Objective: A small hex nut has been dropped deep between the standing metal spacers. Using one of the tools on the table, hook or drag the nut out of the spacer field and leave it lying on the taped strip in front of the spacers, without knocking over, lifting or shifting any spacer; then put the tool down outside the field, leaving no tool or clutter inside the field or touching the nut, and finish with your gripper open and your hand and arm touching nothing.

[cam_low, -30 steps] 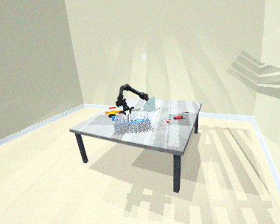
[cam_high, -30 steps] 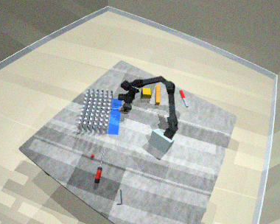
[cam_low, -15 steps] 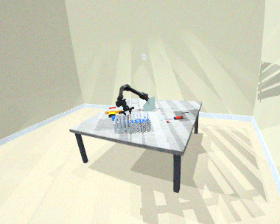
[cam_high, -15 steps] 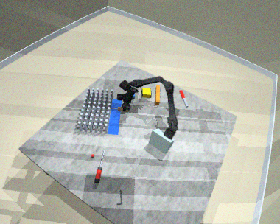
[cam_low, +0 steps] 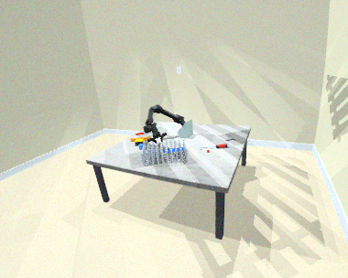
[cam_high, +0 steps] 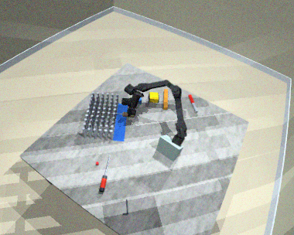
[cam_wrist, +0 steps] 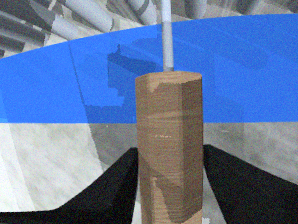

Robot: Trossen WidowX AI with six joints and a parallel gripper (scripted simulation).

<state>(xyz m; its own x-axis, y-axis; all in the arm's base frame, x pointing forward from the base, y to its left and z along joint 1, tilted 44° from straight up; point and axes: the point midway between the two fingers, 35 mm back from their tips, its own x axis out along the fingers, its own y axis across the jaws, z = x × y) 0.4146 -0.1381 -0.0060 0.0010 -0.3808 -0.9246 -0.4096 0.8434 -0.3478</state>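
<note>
Right now my gripper tip is 30 mm short of the blue taped strip, 60 mm to the right of it and 30 mm above it. The rest, counted from my gripper tip: orange bar: 160 mm behind, 340 mm to the right, 20 mm below; then wooden-handled tool: 90 mm ahead, 50 mm to the left; then blue block: 20 mm ahead, 200 mm to the right, 10 mm below.
</note>
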